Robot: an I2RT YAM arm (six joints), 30 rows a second.
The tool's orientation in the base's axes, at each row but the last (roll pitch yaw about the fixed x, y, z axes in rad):
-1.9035, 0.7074, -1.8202
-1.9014, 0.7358, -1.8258
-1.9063, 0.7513, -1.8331
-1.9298, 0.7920, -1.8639
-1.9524, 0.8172, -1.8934
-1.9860, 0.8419, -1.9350
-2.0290, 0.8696, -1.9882
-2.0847, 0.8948, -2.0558
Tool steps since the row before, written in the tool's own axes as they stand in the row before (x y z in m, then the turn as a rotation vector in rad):
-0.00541, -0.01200, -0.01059, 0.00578, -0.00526, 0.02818
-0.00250, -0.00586, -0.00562, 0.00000, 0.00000, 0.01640
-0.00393, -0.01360, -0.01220, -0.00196, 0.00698, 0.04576
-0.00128, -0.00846, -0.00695, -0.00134, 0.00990, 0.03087
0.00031, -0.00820, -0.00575, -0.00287, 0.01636, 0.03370
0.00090, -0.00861, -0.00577, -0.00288, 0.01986, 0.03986
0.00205, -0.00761, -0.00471, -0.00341, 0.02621, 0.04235
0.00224, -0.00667, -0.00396, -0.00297, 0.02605, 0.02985
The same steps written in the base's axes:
-0.00726, -0.00383, 0.01477, 0.02707, -0.00859, -0.00697
-0.00408, -0.00213, 0.00714, 0.01591, -0.00046, -0.00395
-0.00904, -0.00651, 0.01500, 0.04372, 0.00505, -0.01449
-0.00526, -0.00518, 0.00819, 0.02875, 0.00726, -0.01318
-0.00449, -0.00622, 0.00645, 0.03092, 0.01306, -0.01688
-0.00461, -0.00703, 0.00613, 0.03638, 0.01553, -0.02066
-0.00408, -0.00708, 0.00418, 0.03810, 0.02082, -0.02464
-0.00362, -0.00651, 0.00310, 0.02612, 0.02128, -0.02106

